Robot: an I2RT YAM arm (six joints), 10 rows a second.
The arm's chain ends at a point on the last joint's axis. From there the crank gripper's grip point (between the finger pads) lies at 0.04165 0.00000 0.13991 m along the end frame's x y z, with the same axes.
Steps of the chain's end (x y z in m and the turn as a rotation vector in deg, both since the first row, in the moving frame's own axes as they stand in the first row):
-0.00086 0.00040 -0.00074 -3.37 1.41 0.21
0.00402 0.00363 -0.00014 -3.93 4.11 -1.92
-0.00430 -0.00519 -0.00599 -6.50 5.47 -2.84
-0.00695 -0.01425 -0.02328 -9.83 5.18 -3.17
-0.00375 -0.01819 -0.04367 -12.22 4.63 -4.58
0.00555 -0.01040 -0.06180 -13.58 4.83 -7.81
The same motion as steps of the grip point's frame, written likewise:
0.00255 0.00875 -0.00205 -3.37 1.41 0.21
0.01407 0.01155 -0.00376 -3.93 4.11 -1.92
0.00915 0.00801 -0.01137 -6.50 5.47 -2.84
0.00604 0.00663 -0.02945 -9.83 5.18 -3.17
0.00837 0.00726 -0.05027 -12.22 4.63 -4.58
0.01890 0.01550 -0.06899 -13.58 4.83 -7.81

